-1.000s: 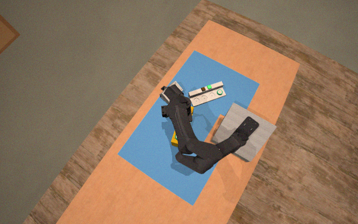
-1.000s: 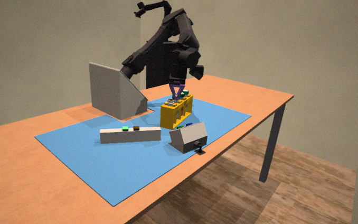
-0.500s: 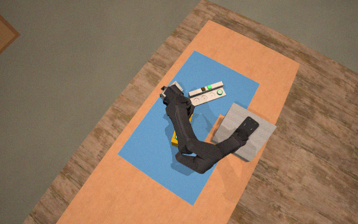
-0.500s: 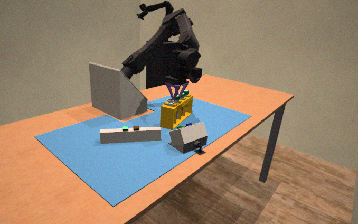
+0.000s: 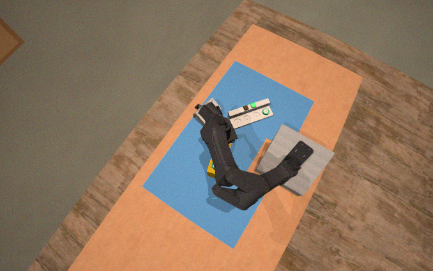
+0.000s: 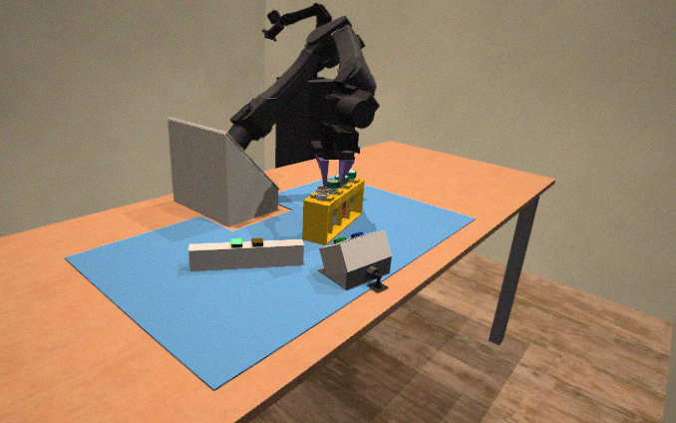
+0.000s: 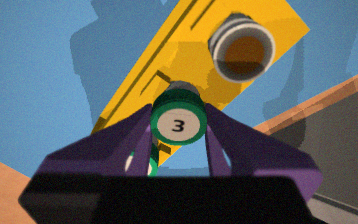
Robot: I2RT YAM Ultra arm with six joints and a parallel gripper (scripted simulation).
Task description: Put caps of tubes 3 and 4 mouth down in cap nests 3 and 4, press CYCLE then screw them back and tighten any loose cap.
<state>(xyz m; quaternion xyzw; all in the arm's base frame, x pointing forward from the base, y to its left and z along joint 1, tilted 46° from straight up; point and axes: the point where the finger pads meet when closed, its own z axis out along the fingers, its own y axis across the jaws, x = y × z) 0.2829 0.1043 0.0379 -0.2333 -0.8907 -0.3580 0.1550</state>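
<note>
The cap 3 is right at my hand. Also, from my hand: green key: 15 cm ahead, 13 cm to the right, 5 cm below; then blue key: 16 cm ahead, 8 cm to the right, 5 cm below; then cap 2: 5 cm to the left, 2 cm behind.
</note>
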